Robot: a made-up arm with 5 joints.
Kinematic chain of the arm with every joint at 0, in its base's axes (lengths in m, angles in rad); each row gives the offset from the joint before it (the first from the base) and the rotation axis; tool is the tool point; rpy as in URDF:
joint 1: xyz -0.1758 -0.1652 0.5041 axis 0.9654 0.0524 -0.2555
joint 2: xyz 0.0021 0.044 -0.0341 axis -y
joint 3: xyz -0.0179 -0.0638 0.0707 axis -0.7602 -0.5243 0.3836
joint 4: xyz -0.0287 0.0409 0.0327 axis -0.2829 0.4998 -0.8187
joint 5: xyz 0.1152 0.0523 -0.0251 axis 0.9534 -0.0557 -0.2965
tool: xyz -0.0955 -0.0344 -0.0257 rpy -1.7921 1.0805 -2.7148
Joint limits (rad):
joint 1: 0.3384..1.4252
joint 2: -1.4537..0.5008
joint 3: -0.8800..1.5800
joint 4: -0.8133..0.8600
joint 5: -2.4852..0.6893
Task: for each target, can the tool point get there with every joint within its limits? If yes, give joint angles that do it. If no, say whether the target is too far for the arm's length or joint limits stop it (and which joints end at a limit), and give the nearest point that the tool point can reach.
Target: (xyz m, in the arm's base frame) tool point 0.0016 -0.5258 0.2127
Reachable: no: too far | nearest point -0.0458 -0.3165 0.4642 | short by 0.331 m
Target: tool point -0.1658 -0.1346 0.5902
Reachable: yes | joints 0.6087 -0.3006 1.1009 0.5792 -2.0991
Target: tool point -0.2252 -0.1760 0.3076
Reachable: no: joint limits stop it (at a limit: joint 1, joint 3, joint 4, joint 5) | nearest point -0.1929 -0.1562 0.4110 | short by 0.110 m
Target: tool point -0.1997 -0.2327 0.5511
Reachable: yes | joints 1.1078 0.2079 -0.4410 -0.3388 -0.9758
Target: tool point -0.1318 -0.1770 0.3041
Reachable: no: joint limits stop it (at a limit: joint 2, joint 3, joint 4, joint 5) | nearest point -0.0740 -0.1657 0.3965 | short by 0.110 m
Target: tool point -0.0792 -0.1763 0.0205
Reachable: no: too far | nearest point -0.0582 -0.1616 0.3943 | short by 0.375 m
